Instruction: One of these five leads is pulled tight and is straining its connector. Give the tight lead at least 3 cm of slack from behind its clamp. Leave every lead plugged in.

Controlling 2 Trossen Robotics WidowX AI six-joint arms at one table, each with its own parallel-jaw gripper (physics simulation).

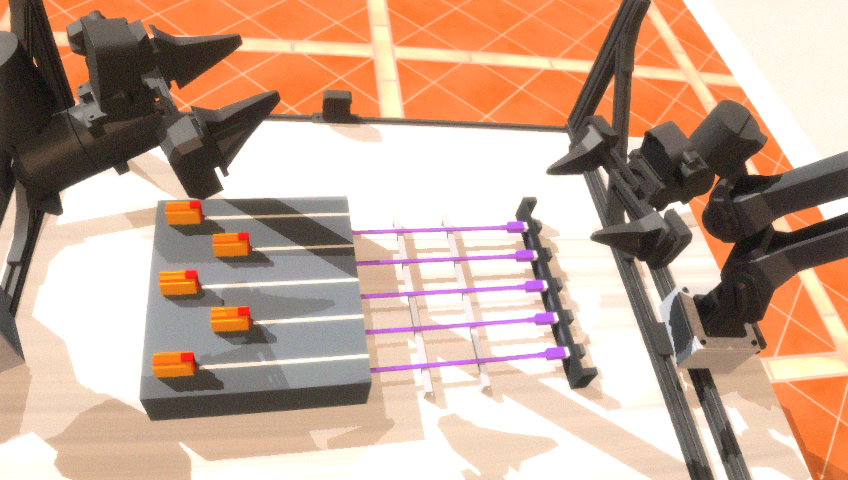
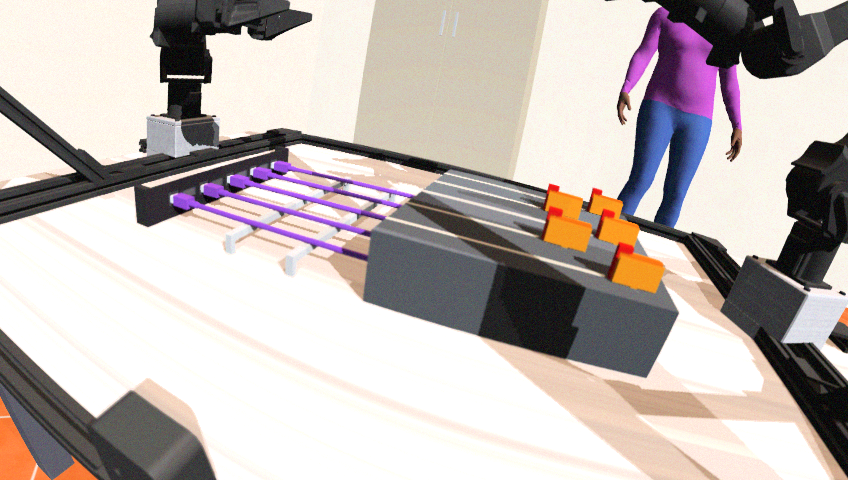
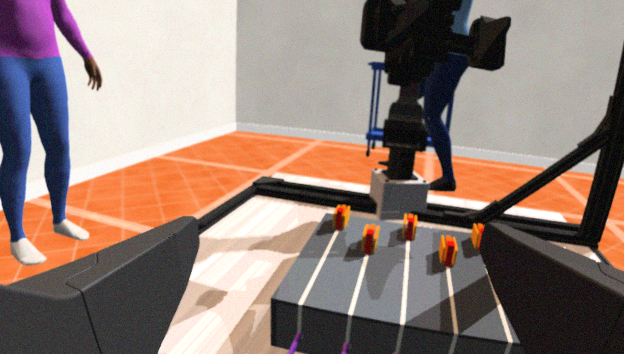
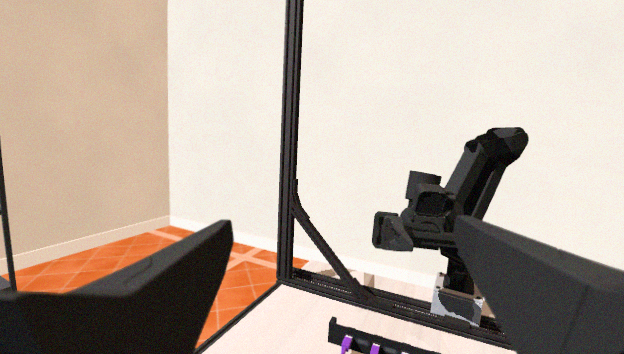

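Pixels of known places: left gripper, fingertip midpoint: (image 1: 568, 202) (image 2: 301, 11) (image 3: 342, 234) (image 4: 445, 252); right gripper, fingertip midpoint: (image 1: 259, 65) (image 3: 471, 12) (image 4: 342, 228); left arm's base, link origin: (image 1: 718, 316) (image 2: 183, 116) (image 4: 458, 285); right arm's base, link origin: (image 2: 797, 275) (image 3: 399, 175).
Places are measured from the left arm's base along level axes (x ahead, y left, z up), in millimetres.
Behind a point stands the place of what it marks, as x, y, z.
Note:
Several purple leads (image 1: 440, 292) @[378, -54, -53] (image 2: 315, 242) @[439, -157, -54] run side by side from connectors (image 1: 535, 286) @[242, -68, -49] (image 2: 181, 201) @[258, -182, -53] at the black strip (image 1: 577, 373) @[207, 64, -47] (image 2: 148, 205) @[240, -218, -53] to the grey block (image 1: 255, 386) @[604, 104, -13] (image 2: 422, 285) @[555, -173, -48]. All look nearly straight; I cannot tell which is tight. Pale lines continue across the block top to orange clamps with red tabs (image 1: 230, 245) @[650, -68, 9] (image 2: 636, 271) @[715, -131, 2] (image 3: 370, 240) @[617, 23, 7], standing staggered. The connectors look seated. My left gripper (image 1: 570, 203) @[285, -30, 175] (image 3: 342, 234) @[285, -30, 175] is open and empty, raised beyond the strip. My right gripper (image 1: 260, 66) @[604, -61, 289] (image 4: 342, 228) @[604, -61, 289] is open and empty, high beyond the block's far edge.
Two light rails (image 1: 418, 350) @[411, 30, -59] (image 2: 289, 264) @[433, -188, -67] cross beneath the leads between block and strip. A black frame (image 1: 476, 126) edges the table, with a small black box (image 1: 337, 105) @[527, -391, -37] on its far side. Upright frame posts (image 4: 291, 125) @[105, -416, 354] stand by the arms. A person (image 2: 678, 89) stands beyond the table.

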